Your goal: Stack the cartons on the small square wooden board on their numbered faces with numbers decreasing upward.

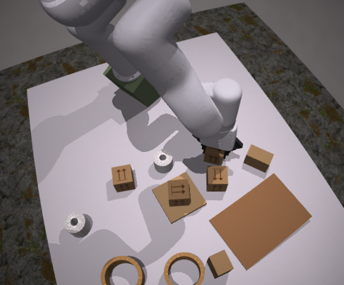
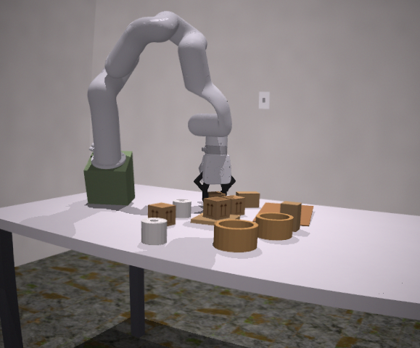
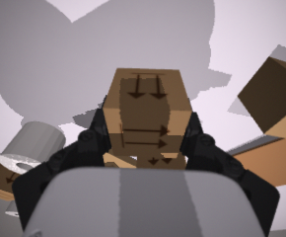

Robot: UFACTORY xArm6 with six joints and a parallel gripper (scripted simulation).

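My hand is 7 cm short of the plain brown box, 12 cm to the right of it and 1 cm above it. Round my hand: carton (1 cm below).
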